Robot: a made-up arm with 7 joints. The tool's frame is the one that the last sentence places.
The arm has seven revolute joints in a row. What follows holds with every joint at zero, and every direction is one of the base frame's. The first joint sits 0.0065 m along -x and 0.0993 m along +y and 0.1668 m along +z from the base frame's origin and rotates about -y. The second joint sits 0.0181 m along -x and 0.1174 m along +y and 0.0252 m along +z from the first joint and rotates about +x. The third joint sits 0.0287 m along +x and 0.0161 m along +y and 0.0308 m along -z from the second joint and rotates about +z. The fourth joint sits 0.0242 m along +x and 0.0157 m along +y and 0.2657 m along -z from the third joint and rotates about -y. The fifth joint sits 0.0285 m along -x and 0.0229 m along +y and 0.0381 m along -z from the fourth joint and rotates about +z. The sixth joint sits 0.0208 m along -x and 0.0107 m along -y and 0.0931 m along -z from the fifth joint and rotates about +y. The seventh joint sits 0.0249 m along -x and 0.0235 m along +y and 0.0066 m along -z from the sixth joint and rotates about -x. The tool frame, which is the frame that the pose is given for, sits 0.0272 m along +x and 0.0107 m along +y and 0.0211 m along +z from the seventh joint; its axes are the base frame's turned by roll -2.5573, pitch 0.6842 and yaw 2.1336 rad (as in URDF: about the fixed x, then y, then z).
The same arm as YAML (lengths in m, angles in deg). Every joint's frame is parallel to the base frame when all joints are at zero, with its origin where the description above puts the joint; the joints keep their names.
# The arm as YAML. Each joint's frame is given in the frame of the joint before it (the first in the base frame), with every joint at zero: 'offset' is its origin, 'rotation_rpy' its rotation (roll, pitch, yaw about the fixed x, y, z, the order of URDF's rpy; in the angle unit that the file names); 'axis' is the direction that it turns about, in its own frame. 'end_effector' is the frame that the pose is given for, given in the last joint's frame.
length_unit: m
angle_unit: deg
chain:
  - id: joint 1
    offset: [-0.0065, 0.0993, 0.1668]
    rotation_rpy: [0.0, 0.0, 0.0]
    axis: [0.0, -1.0, 0.0]
  - id: joint 2
    offset: [-0.0181, 0.1174, 0.0252]
    rotation_rpy: [0.0, 0.0, 0.0]
    axis: [1.0, 0.0, 0.0]
  - id: joint 3
    offset: [0.0287, 0.0161, -0.0308]
    rotation_rpy: [0.0, 0.0, 0.0]
    axis: [0.0, 0.0, 1.0]
  - id: joint 4
    offset: [0.0242, 0.0157, -0.2657]
    rotation_rpy: [0.0, 0.0, 0.0]
    axis: [0.0, -1.0, 0.0]
  - id: joint 5
    offset: [-0.0285, 0.0229, -0.0381]
    rotation_rpy: [0.0, 0.0, 0.0]
    axis: [0.0, 0.0, 1.0]
  - id: joint 6
    offset: [-0.0208, -0.0107, -0.0931]
    rotation_rpy: [0.0, 0.0, 0.0]
    axis: [0.0, 1.0, 0.0]
  - id: joint 7
    offset: [-0.0249, 0.0235, -0.0066]
    rotation_rpy: [0.0, 0.0, 0.0]
    axis: [-1.0, 0.0, 0.0]
end_effector:
  offset: [0.0272, 0.0107, 0.0211]
  rotation_rpy: [-146.52, 39.2, 122.25]

